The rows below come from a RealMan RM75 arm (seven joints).
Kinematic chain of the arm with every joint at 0, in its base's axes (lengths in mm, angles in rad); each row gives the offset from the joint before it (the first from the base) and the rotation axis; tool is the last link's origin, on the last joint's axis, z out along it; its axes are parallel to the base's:
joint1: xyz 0 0 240.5 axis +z
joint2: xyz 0 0 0 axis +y
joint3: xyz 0 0 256 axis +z
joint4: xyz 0 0 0 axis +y
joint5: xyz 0 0 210 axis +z
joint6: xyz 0 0 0 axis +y
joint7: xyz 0 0 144 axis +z
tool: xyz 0 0 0
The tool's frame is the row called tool.
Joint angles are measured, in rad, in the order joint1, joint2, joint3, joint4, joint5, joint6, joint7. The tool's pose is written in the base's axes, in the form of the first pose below.
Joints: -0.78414 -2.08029 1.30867 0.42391 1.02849 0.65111 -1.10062
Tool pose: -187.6 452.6 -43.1 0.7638 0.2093 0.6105 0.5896 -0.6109 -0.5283
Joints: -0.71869 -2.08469 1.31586 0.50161 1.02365 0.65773 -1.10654
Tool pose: -193.6 446.4 -34.5 0.7513 0.1877 0.6327 0.5987 -0.5972 -0.5338
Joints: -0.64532 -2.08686 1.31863 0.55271 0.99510 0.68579 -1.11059
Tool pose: -207.1 435.5 -26.6 0.7179 0.1866 0.6706 0.6331 -0.5754 -0.5177
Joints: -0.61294 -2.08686 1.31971 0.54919 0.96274 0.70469 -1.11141
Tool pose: -218.4 428.3 -25.3 0.6872 0.2058 0.6967 0.6682 -0.5553 -0.4951
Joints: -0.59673 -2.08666 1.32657 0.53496 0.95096 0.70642 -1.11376
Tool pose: -228.0 423.0 -27.9 0.6752 0.2314 0.7004 0.6878 -0.5406 -0.4845
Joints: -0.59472 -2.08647 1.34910 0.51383 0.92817 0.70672 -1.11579
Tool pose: -232.1 419.3 -33.5 0.6651 0.2560 0.7015 0.7010 -0.5377 -0.4684
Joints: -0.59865 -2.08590 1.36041 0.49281 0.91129 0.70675 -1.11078
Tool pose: -234.8 417.6 -37.2 0.6605 0.2710 0.7003 0.7082 -0.5346 -0.4611
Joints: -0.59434 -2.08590 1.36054 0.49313 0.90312 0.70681 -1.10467
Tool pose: -236.3 416.9 -36.5 0.6581 0.2698 0.7029 0.7110 -0.5298 -0.4624
